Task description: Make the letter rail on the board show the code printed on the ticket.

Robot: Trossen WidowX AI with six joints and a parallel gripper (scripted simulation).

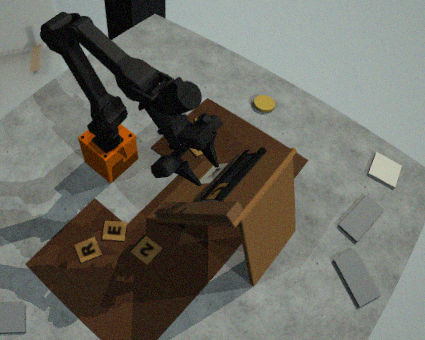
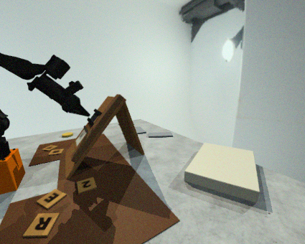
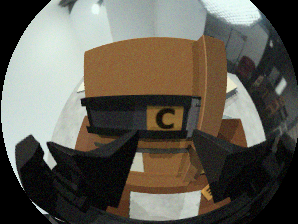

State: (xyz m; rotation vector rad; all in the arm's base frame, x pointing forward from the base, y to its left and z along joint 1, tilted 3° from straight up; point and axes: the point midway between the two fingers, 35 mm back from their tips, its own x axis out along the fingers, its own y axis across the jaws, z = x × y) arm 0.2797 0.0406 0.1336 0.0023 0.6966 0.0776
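Right now the letter tile is 28 cm to the right of my gripper tip, 20 cm below it and 16 cm behind it. Also, from my gripper tip: yellow disc 45 cm to the left, 19 cm below, 14 cm behind; white ticket 11 cm below, 8 cm to the left, 4 cm behind; cream box 42 cm ahead, 32 cm to the right, 18 cm below.
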